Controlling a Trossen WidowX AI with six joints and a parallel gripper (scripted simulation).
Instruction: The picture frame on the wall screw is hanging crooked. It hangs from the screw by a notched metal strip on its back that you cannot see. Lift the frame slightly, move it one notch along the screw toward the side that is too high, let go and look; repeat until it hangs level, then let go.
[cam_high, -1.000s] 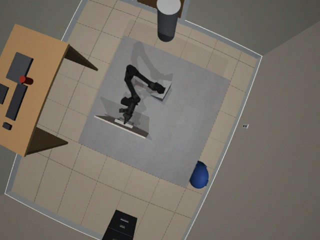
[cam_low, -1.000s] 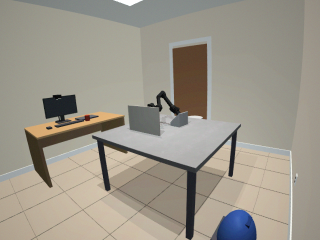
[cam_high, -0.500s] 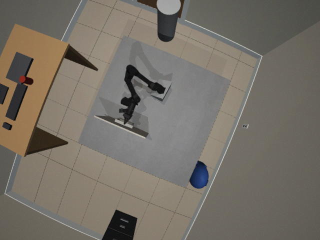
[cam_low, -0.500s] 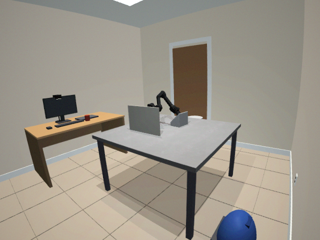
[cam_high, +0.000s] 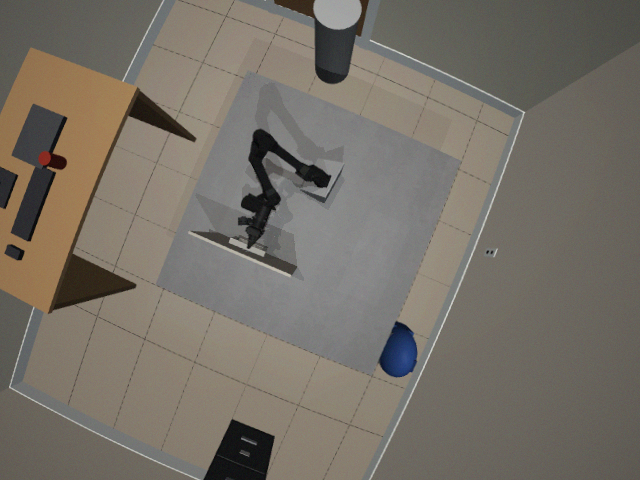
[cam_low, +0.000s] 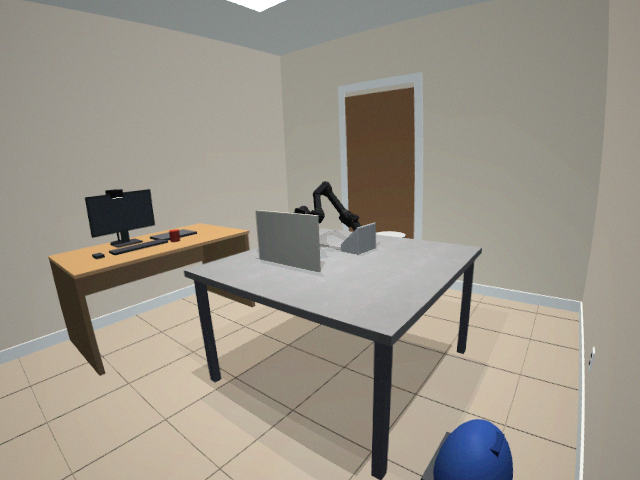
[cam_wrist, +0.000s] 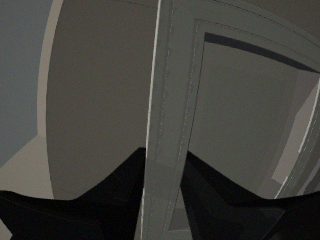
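The pale picture frame lies 5 cm below my gripper tip and 1 cm to the right of it. Also, from my gripper tip: wall panel: 6 cm below, 2 cm ahead, 1 cm to the right.
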